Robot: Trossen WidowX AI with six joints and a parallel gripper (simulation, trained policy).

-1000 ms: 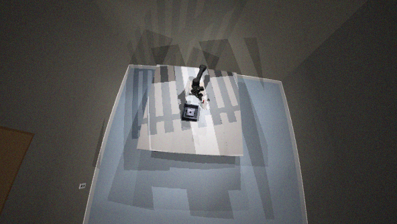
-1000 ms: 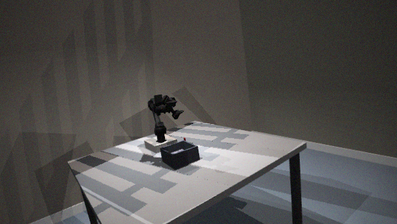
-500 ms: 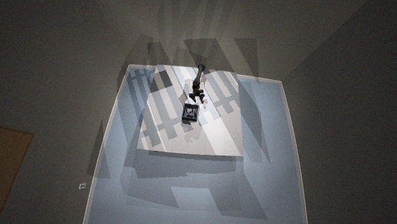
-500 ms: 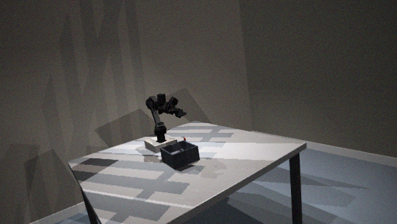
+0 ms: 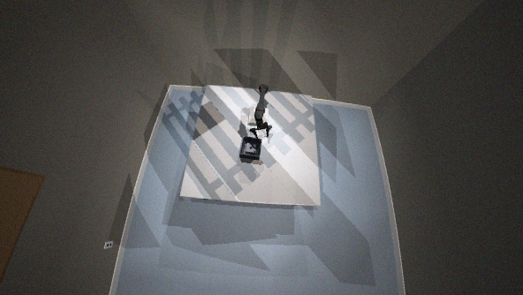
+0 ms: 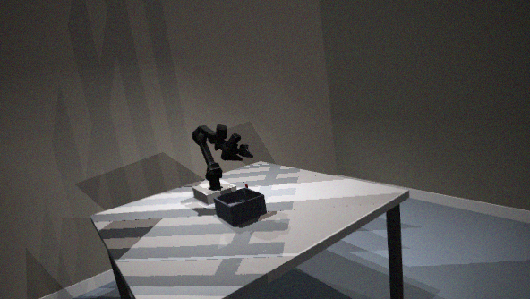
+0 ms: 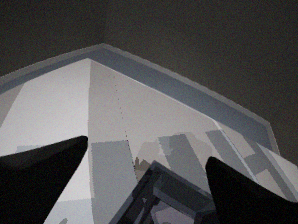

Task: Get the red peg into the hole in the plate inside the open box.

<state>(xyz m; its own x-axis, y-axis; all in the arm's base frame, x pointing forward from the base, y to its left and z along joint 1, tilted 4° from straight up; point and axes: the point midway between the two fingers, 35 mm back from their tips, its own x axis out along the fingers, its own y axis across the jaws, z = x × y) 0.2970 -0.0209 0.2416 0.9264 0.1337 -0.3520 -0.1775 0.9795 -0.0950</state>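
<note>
The red peg is 230 mm below my gripper tip, 150 mm behind it and 90 mm to the left of it. Round my gripper tip: dark box 240 mm below, 90 mm to the right, 10 mm behind; then grey plate 220 mm below, 90 mm to the right, 10 mm behind.
</note>
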